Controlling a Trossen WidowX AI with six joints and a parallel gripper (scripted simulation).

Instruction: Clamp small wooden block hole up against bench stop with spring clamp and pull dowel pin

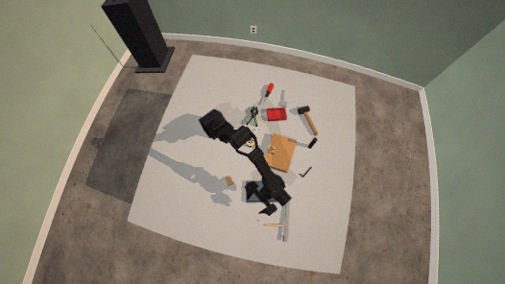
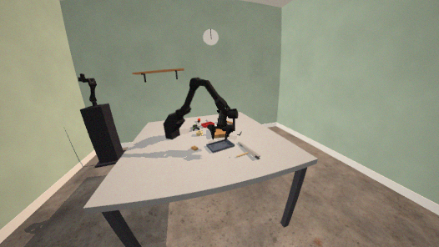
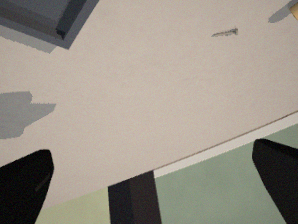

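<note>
My gripper is now 320 mm to the right of the dowel pin, 80 mm above it and 70 mm short of it. From my hand the other things lie so: small orange block: 160 mm behind, 120 mm to the left, 120 mm below; pencil: 120 mm below, 110 mm to the right, 110 mm ahead; grey tray: 120 mm below, 70 mm to the left, 30 mm ahead.
</note>
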